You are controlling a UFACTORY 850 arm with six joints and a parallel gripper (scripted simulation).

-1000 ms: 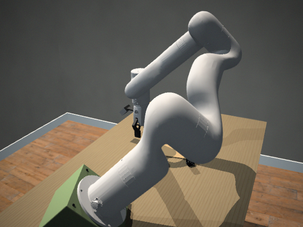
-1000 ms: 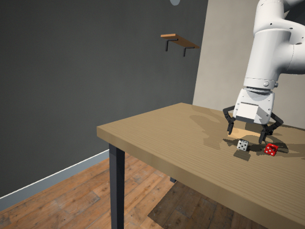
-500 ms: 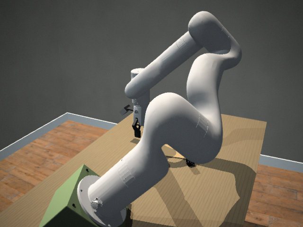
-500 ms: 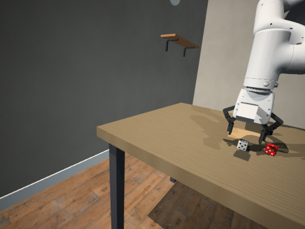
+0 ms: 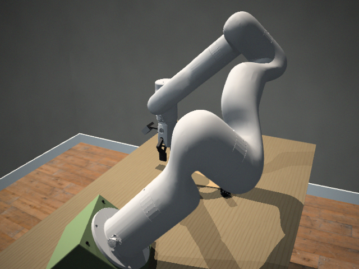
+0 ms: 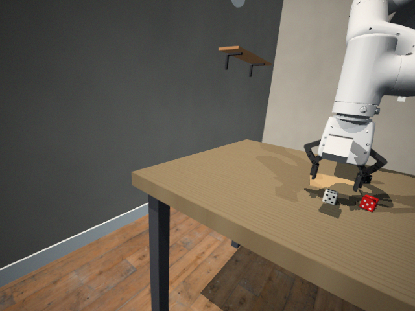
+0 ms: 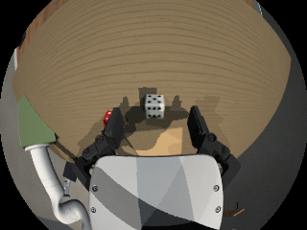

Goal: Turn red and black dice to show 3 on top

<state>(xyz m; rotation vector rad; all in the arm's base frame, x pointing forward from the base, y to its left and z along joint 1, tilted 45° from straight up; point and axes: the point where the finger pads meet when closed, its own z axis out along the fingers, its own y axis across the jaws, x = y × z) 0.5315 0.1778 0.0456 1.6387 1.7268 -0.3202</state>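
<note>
My gripper is now 20 mm to the left of the white die and 50 mm above it. The rest, counted from my hand: red die 90 mm behind, 50 mm to the right, 50 mm below; tan mat 10 mm behind, 170 mm to the right, 70 mm below; black die 110 mm behind, 280 mm to the right, 50 mm below.
</note>
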